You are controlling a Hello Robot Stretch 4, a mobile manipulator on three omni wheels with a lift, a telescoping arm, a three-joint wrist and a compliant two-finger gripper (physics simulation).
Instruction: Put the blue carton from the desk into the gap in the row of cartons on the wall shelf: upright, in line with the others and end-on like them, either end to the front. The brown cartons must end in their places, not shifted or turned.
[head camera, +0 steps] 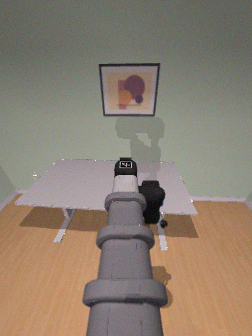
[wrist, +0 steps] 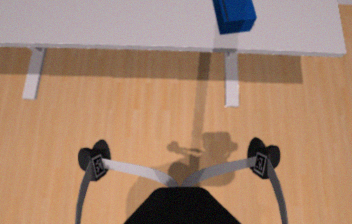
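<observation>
The blue carton (wrist: pixel 237 19) lies on the desk near its front edge, right of the middle in the wrist view, its far part cut off by the top of the frame. In the head view most of it is hidden behind the black wrist; a small blue sliver (head camera: pixel 162 203) shows at the wrist's right side. The desk (head camera: pixel 75 182) (wrist: pixel 125 27) is light grey. My gripper (wrist: pixel 179 157) is open and empty, its fingers wide apart, short of the desk's front edge and apart from the carton. The wall shelf and brown cartons do not show in either view.
The extended arm (head camera: pixel 125 250) reaches forward over the floor to the desk and hides part of it. Desk legs (head camera: pixel 64 227) (wrist: pixel 231 82) stand below the top. A framed picture (head camera: pixel 130 90) hangs on the green wall behind the desk.
</observation>
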